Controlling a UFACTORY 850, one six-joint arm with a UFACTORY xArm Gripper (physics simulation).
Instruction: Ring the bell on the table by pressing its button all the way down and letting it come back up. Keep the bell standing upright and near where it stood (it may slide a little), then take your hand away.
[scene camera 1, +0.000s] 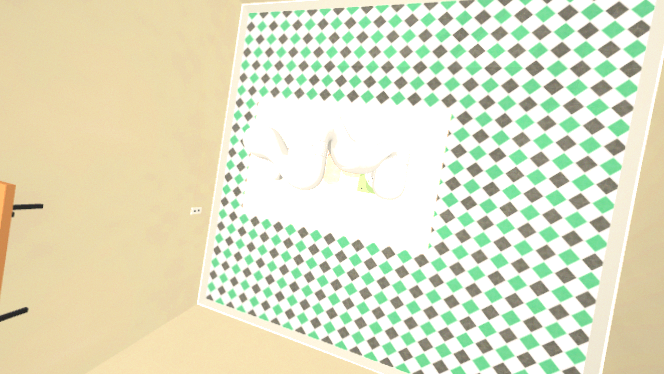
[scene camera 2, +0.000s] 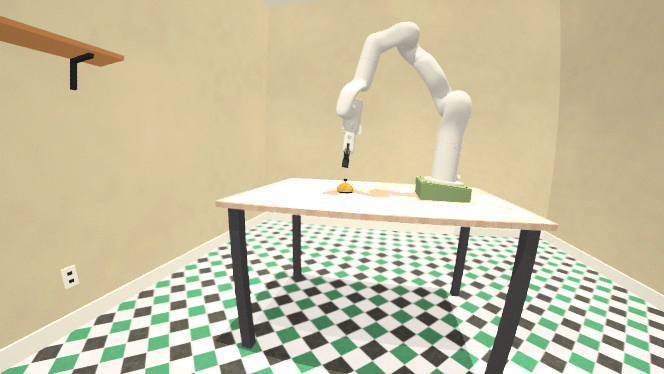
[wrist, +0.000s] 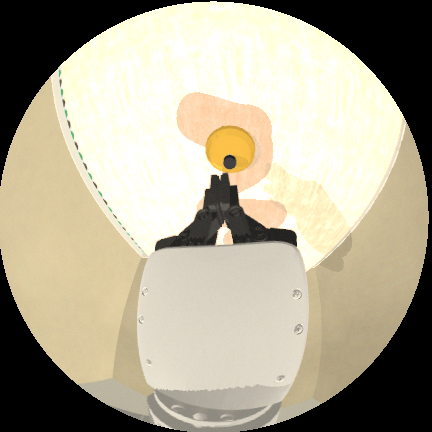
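The bell, a yellow dome, stands upright on the table. Its black button stands up above the dome and shows whole in the wrist view. My gripper is shut with nothing between its fingers. The black fingertips are above the button, with a visible gap between them and it in scene camera 2, and touch neither button nor dome. In scene camera 1 the arm and glare hide the bell and the gripper.
The white arm rises from a green base block on the right part of the table in scene camera 2. An orange wall shelf is on the left, away from the table.
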